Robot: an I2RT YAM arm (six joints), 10 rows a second.
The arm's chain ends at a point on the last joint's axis. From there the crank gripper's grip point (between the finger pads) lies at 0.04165 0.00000 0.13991 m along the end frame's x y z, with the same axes.
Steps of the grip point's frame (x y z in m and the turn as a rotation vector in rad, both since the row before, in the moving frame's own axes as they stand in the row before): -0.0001, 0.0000, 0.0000, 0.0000, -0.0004, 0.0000; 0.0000, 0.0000, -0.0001, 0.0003, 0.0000, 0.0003; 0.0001, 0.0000, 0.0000, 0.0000, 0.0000, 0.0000; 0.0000, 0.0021, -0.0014, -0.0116, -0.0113, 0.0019; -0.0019, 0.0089, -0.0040, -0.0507, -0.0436, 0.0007; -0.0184, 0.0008, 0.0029, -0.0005, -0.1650, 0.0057; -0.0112, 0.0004, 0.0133, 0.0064, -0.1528, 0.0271; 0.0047, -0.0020, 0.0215, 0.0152, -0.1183, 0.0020
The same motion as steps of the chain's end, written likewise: 0.0000, 0.0000, 0.0000, 0.0000, -0.0004, 0.0000; 0.0000, 0.0000, -0.0001, 0.0003, 0.0000, 0.0003; 0.0001, 0.0000, 0.0000, 0.0000, 0.0000, 0.0000; 0.0016, 0.0004, -0.0019, -0.0116, -0.0113, 0.0019; 0.0042, 0.0017, -0.0055, -0.0507, -0.0436, 0.0007; 0.0051, 0.0006, -0.0020, -0.0005, -0.1650, 0.0057; 0.0106, 0.0005, 0.0086, 0.0064, -0.1528, 0.0271; 0.0215, 0.0001, 0.0176, 0.0152, -0.1183, 0.0020
